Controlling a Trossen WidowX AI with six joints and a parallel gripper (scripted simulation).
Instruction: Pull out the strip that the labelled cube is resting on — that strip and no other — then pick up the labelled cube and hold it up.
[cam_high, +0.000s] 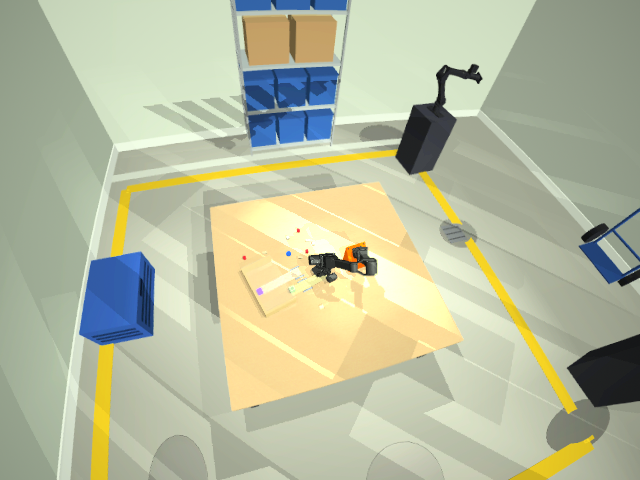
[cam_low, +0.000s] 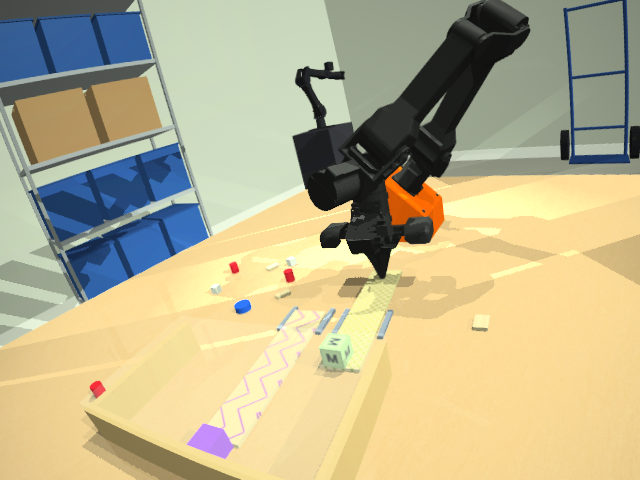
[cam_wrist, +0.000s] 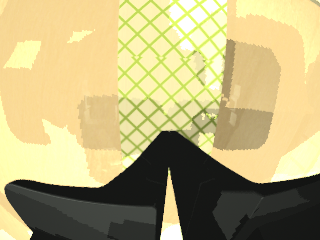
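My gripper tip is 21 cm short of the cube marked m, 4 cm to the right of it and 2 cm below it. From my gripper tip the other things lie so: blue disc 21 cm to the right, 15 cm ahead; then white tile 19 cm to the left, 8 cm ahead.
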